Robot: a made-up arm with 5 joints. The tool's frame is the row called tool. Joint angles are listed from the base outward.
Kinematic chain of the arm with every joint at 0, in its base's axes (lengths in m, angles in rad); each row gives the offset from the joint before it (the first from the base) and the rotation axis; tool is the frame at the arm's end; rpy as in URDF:
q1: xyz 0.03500 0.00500 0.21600 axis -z
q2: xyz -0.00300 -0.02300 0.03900 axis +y
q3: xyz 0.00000 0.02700 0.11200 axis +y
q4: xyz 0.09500 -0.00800 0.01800 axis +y
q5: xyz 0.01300 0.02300 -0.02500 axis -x
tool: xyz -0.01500 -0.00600 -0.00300 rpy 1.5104 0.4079 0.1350
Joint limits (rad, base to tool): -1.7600..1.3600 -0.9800..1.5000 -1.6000..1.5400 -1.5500..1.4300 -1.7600..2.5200
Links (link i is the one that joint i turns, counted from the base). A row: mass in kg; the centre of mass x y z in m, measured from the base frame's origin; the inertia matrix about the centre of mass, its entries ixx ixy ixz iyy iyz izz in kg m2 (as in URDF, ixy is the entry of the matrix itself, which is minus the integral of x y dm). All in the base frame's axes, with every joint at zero. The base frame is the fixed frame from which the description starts. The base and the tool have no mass.
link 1: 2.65; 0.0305 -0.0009 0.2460; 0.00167 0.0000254 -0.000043 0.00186 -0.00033 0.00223
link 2: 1.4; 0.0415 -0.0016 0.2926; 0.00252 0 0 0.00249 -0.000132 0.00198
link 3: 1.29; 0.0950 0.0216 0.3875; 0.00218 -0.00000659 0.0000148 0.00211 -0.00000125 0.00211
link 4: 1.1; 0.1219 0.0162 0.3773; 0.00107 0 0 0.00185 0 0.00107
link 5: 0.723; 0.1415 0.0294 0.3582; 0.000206 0 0 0.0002 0 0.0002
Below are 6 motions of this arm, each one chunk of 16 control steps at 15 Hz.
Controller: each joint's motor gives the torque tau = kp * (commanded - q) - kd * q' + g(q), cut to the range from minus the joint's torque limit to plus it. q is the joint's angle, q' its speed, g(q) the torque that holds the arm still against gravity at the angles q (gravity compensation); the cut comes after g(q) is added. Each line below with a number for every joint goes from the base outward.
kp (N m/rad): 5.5 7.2 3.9 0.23 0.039
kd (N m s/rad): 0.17 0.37 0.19 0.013 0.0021
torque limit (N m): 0.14 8 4.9 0.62 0.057
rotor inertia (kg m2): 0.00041 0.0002 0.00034 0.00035 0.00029
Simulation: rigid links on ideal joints. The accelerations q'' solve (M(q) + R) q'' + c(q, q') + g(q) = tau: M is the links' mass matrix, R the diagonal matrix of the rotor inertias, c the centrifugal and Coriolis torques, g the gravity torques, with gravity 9.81 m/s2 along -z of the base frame. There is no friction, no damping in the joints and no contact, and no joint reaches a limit. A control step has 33 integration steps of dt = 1/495 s. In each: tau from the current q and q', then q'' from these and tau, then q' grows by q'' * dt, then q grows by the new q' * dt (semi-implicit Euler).
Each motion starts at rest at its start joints. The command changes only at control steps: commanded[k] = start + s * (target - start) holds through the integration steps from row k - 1 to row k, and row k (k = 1, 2, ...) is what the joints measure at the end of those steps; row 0 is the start. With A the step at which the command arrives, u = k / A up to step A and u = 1 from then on. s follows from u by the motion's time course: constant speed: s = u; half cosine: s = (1 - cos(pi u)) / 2; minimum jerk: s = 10 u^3 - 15 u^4 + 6 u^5; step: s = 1 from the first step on.
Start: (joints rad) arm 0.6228 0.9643 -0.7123 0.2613 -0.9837
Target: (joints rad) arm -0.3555 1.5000 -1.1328 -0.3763 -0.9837
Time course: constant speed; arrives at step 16
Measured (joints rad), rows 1 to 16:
1: 0.6192 0.9786 -0.7391 0.2703 -0.9853
2: 0.6093 1.0017 -0.7727 0.2591 -0.9948
3: 0.5935 1.0306 -0.8029 0.2184 -1.0098
4: 0.5721 1.0652 -0.8294 0.1547 -1.0253
5: 0.5456 1.1042 -0.8527 0.0799 -1.0362
6: 0.5144 1.1458 -0.8738 0.0071 -1.0390
7: 0.4788 1.1879 -0.8940 -0.0540 -1.0328
8: 0.4388 1.2287 -0.9144 -0.0990 -1.0193
9: 0.3944 1.2672 -0.9362 -0.1292 -1.0022
10: 0.3455 1.3029 -0.9599 -0.1507 -0.9857
11: 0.2921 1.3361 -0.9856 -0.1713 -0.9739
12: 0.2341 1.3672 -1.0133 -0.1977 -0.9689
13: 0.1717 1.3972 -1.0423 -0.2340 -0.9710
14: 0.1048 1.4267 -1.0721 -0.2807 -0.9786
15: 0.0337 1.4563 -1.1020 -0.3351 -0.9889
16: -0.0417 1.4865 -1.1314 -0.3928 -0.9987

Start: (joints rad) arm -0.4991 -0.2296 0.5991 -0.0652 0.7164
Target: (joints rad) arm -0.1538 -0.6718 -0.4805 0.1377 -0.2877
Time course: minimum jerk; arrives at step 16
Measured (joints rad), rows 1 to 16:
1: -0.4987 -0.2298 0.5985 -0.0646 0.7162
2: -0.4956 -0.2312 0.5937 -0.0599 0.7142
3: -0.4860 -0.2365 0.5767 -0.0455 0.7066
4: -0.4670 -0.2489 0.5382 -0.0185 0.6874
5: -0.4381 -0.2703 0.4711 0.0163 0.6487
6: -0.4009 -0.3011 0.3740 0.0466 0.5831
7: -0.3579 -0.3404 0.2521 0.0585 0.4865
8: -0.3131 -0.3874 0.1155 0.0442 0.3606
9: -0.2712 -0.4410 -0.0247 0.0070 0.2140
10: -0.2369 -0.4992 -0.1596 -0.0398 0.0591
11: -0.2107 -0.5598 -0.2825 -0.0786 -0.0936
12: -0.1903 -0.6200 -0.3879 -0.0963 -0.2358
13: -0.1754 -0.6759 -0.4708 -0.0879 -0.3591
14: -0.1662 -0.7224 -0.5280 -0.0558 -0.4548
15: -0.1622 -0.7539 -0.5588 -0.0079 -0.5147
16: -0.1622 -0.7664 -0.5659 0.0461 -0.5331

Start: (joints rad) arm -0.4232 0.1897 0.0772 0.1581 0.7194
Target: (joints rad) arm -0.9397 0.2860 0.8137 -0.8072 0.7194
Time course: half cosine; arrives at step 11
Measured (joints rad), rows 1 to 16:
1: -0.4259 0.1884 0.0827 0.1510 0.7195
2: -0.4384 0.1846 0.1057 0.1205 0.7200
3: -0.4656 0.1813 0.1545 0.0534 0.7198
4: -0.5089 0.1852 0.2293 -0.0549 0.7178
5: -0.5681 0.2018 0.3257 -0.2032 0.7144
6: -0.6426 0.2315 0.4368 -0.3828 0.7126
7: -0.7329 0.2683 0.5532 -0.5725 0.7168
8: -0.8389 0.3006 0.6629 -0.7376 0.7290
9: -0.9444 0.3164 0.7550 -0.8407 0.7371
10: -1.0398 0.3143 0.8191 -0.8633 0.7350
11: -1.1236 0.3037 0.8487 -0.8181 0.7251
12: -1.1923 0.2940 0.8488 -0.7445 0.7117
13: -1.2422 0.2879 0.8354 -0.6889 0.6988
14: -1.2711 0.2844 0.8229 -0.6782 0.6888
15: -1.2787 0.2829 0.8168 -0.7103 0.6824
16: -1.2652 0.2831 0.8154 -0.7640 0.6797

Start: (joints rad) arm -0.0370 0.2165 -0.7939 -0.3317 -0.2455
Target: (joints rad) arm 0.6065 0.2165 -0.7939 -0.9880 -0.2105
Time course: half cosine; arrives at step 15
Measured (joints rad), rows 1 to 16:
1: -0.0348 0.2163 -0.7937 -0.3327 -0.2463
2: -0.0240 0.2157 -0.7934 -0.3377 -0.2495
3: 0.0005 0.2150 -0.7932 -0.3521 -0.2550
4: 0.0405 0.2145 -0.7931 -0.3814 -0.2605
5: 0.0958 0.2149 -0.7930 -0.4294 -0.2635
6: 0.1642 0.2165 -0.7925 -0.4958 -0.2614
7: 0.2413 0.2194 -0.7914 -0.5767 -0.2527
8: 0.3209 0.2233 -0.7897 -0.6646 -0.2364
9: 0.3967 0.2272 -0.7876 -0.7506 -0.2139
10: 0.4647 0.2302 -0.7857 -0.8265 -0.1891
11: 0.5224 0.2315 -0.7845 -0.8875 -0.1671
12: 0.5686 0.2309 -0.7846 -0.9329 -0.1524
13: 0.6021 0.2286 -0.7860 -0.9650 -0.1470
14: 0.6215 0.2251 -0.7885 -0.9869 -0.1504
15: 0.6261 0.2213 -0.7916 -1.0006 -0.1604
16: 0.6185 0.2175 -0.7946 -1.0069 -0.1754

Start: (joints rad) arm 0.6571 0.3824 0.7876 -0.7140 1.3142
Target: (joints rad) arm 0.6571 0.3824 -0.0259 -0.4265 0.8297
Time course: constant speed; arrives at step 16
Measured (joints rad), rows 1 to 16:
1: 0.6559 0.3858 0.7717 -0.6923 1.3097
2: 0.6539 0.3912 0.7300 -0.6433 1.2939
3: 0.6534 0.3939 0.6720 -0.5929 1.2644
4: 0.6548 0.3921 0.6093 -0.5651 1.2243
5: 0.6572 0.3877 0.5488 -0.5661 1.1795
6: 0.6591 0.3837 0.4917 -0.5864 1.1361
7: 0.6598 0.3815 0.4370 -0.6109 1.0979
8: 0.6594 0.3812 0.3842 -0.6260 1.0659
9: 0.6584 0.3818 0.3329 -0.6245 1.0387
10: 0.6575 0.3825 0.2832 -0.6052 1.0138
11: 0.6570 0.3831 0.2346 -0.5718 0.9888
12: 0.6568 0.3837 0.1864 -0.5309 0.9625
13: 0.6569 0.3843 0.1382 -0.4897 0.9343
14: 0.6572 0.3850 0.0893 -0.4539 0.9045
15: 0.6574 0.3857 0.0396 -0.4269 0.8738
16: 0.6576 0.3862 -0.0110 -0.4091 0.8427

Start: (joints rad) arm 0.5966 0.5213 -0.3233 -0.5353 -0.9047
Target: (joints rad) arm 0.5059 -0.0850 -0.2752 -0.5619 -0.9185
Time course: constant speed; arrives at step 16
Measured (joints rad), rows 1 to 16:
1: 0.5963 0.5108 -0.3098 -0.5430 -0.9010
2: 0.5943 0.4881 -0.2924 -0.5427 -0.8902
3: 0.5893 0.4555 -0.2829 -0.5270 -0.8742
4: 0.5814 0.4144 -0.2823 -0.5057 -0.8589
5: 0.5713 0.3670 -0.2880 -0.4924 -0.8509
6: 0.5605 0.3164 -0.2969 -0.4956 -0.8547
7: 0.5508 0.2658 -0.3060 -0.5162 -0.8709
8: 0.5437 0.2178 -0.3129 -0.5482 -0.8963
9: 0.5395 0.1736 -0.3164 -0.5819 -0.9247
10: 0.5371 0.1336 -0.3158 -0.6083 -0.9496
11: 0.5346 0.0974 -0.3114 -0.6210 -0.9653
12: 0.5303 0.0639 -0.3039 -0.6184 -0.9687
13: 0.5239 0.0318 -0.2946 -0.6028 -0.9598
14: 0.5167 -0.0002 -0.2849 -0.5798 -0.9417
15: 0.5100 -0.0331 -0.2760 -0.5559 -0.9194
16: 0.5047 -0.0676 -0.2691 -0.5373 -0.8988

